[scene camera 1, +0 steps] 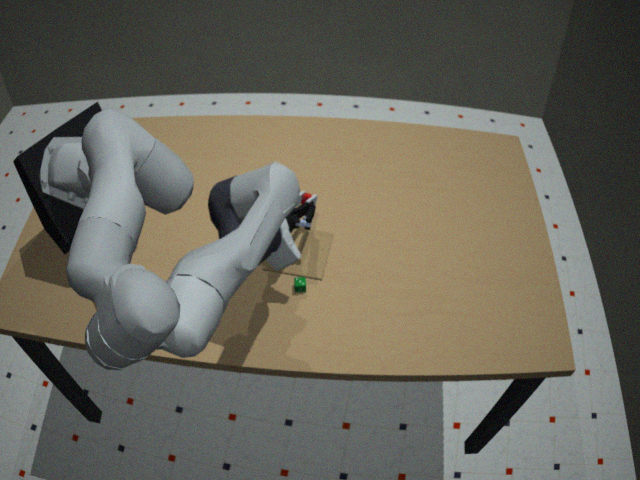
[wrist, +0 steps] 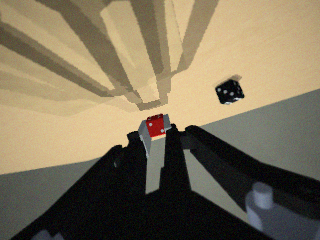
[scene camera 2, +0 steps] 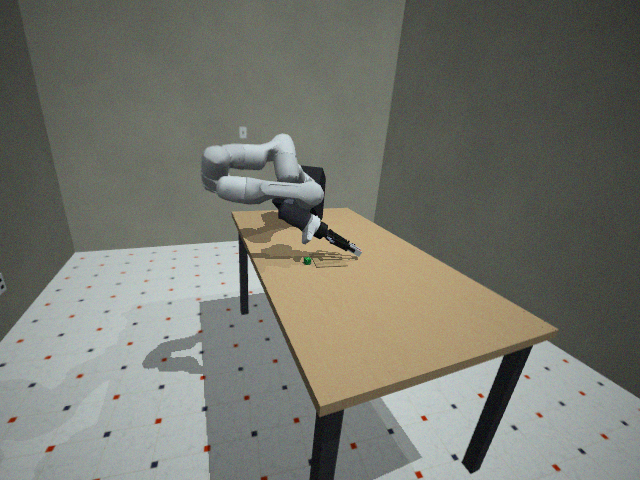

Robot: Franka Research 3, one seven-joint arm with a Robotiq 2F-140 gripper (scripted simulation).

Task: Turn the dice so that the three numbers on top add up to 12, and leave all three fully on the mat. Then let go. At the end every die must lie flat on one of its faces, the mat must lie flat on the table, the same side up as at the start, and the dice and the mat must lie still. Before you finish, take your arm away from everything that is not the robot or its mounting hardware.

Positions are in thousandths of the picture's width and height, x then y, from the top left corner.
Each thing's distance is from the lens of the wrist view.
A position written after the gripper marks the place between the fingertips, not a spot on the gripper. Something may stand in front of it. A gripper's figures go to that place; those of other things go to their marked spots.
gripper (wrist: 492,523): 0.21 m
tan mat (wrist: 202,269): 0.10 m
